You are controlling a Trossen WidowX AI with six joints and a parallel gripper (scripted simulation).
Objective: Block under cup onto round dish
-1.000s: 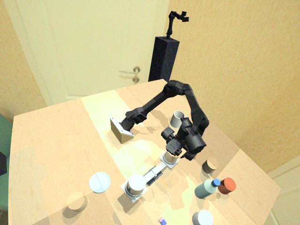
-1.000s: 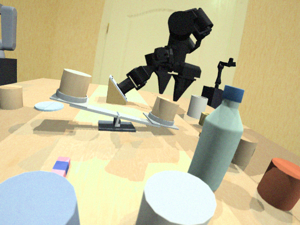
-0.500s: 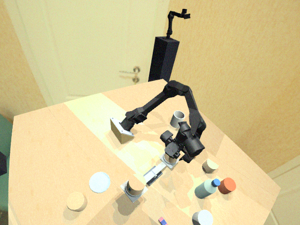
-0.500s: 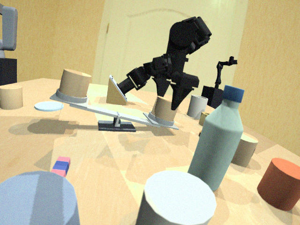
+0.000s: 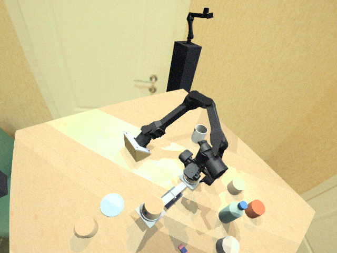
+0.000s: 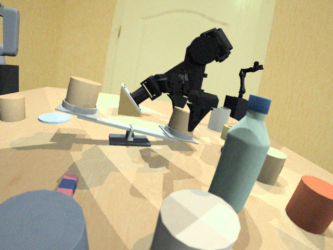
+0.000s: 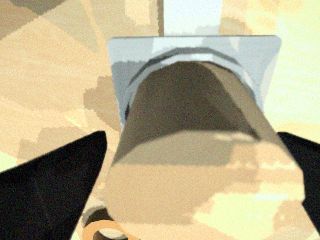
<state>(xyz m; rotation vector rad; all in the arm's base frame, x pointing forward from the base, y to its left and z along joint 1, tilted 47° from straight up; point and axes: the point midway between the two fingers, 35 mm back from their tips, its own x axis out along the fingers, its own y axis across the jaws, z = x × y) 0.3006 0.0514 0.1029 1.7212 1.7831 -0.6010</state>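
Right now my gripper tip is 1 cm above the teal block. Round my gripper tip: red cylinder: 33 cm ahead, 14 cm to the left, 1 cm below; teal bottle: 23 cm ahead, 1 cm to the left, 6 cm above; small balance: 2 cm ahead, 13 cm to the right, 3 cm below.
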